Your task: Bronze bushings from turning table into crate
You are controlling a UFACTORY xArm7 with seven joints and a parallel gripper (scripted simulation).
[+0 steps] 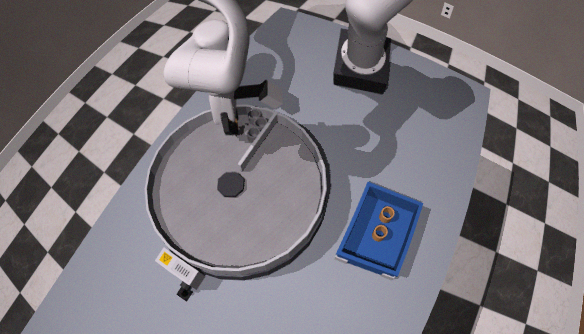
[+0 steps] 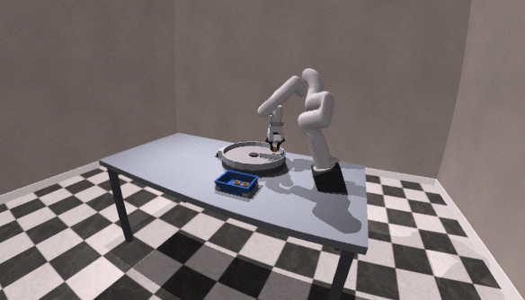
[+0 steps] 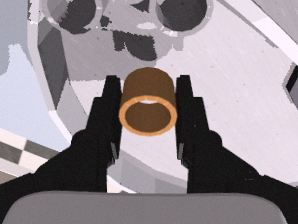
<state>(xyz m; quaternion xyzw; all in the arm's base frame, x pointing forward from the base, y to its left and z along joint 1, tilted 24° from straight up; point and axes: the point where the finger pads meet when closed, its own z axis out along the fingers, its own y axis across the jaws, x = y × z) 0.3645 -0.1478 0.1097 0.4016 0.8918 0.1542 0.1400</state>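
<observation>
Right now my hand is 420 mm to the right of the blue crate, 80 mm above it and 20 mm past it. Also, from my hand: turning table: 110 mm ahead, 90 mm to the left, 50 mm below.
</observation>
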